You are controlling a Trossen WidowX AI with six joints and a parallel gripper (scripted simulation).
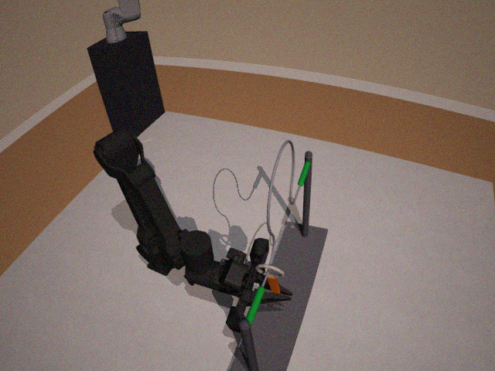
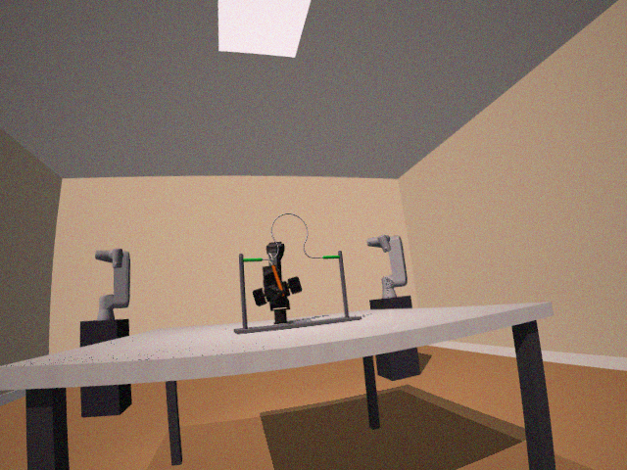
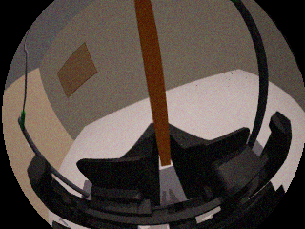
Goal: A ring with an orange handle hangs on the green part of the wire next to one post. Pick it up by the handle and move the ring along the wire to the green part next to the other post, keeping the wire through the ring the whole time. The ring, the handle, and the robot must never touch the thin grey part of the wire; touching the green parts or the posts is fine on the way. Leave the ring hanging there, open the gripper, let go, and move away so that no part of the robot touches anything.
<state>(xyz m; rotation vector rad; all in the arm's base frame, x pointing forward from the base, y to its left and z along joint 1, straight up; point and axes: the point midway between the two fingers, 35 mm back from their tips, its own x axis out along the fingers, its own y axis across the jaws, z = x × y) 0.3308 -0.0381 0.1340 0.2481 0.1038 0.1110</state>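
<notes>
The ring with orange handle lies 8 cm above my gripper tip, 3 cm behind it and 2 cm to the right of it.
</notes>
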